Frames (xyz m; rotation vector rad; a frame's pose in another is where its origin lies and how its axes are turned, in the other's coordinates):
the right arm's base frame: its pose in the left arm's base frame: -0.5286 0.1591 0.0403 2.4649 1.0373 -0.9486
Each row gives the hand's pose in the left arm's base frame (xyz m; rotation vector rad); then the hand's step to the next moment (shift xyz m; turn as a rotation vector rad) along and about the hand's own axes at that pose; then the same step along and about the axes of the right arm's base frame.
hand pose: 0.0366 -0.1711 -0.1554 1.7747 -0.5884 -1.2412
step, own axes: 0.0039 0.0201 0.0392 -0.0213 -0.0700 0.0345
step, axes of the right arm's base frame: -0.0385 -0.0035 0.0215 0.0322 -0.0618 0.0412
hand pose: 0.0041 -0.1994 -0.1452 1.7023 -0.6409 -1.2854
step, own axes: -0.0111 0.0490 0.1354 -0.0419 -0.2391 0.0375
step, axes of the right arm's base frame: -0.1225 -0.0481 0.0595 0.1616 -0.1510 0.1069
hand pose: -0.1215 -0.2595 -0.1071 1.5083 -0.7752 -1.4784
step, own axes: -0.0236 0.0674 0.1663 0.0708 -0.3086 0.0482
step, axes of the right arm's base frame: -0.1557 -0.0881 0.0277 0.1957 -0.1098 0.2285
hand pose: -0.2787 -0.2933 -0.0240 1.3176 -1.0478 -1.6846
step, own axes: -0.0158 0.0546 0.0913 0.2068 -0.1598 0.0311
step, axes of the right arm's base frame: -0.0856 -0.0630 -0.0163 0.0432 0.0197 0.2589
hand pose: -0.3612 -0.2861 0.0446 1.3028 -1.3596 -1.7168
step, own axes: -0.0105 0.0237 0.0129 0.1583 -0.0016 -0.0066
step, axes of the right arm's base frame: -0.0198 -0.0121 -0.0172 -0.0622 0.0608 0.1324
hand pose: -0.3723 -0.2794 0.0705 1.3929 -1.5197 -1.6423
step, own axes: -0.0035 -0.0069 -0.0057 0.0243 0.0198 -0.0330
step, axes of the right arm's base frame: 0.0085 0.0041 -0.0017 -0.0228 0.0394 0.0017
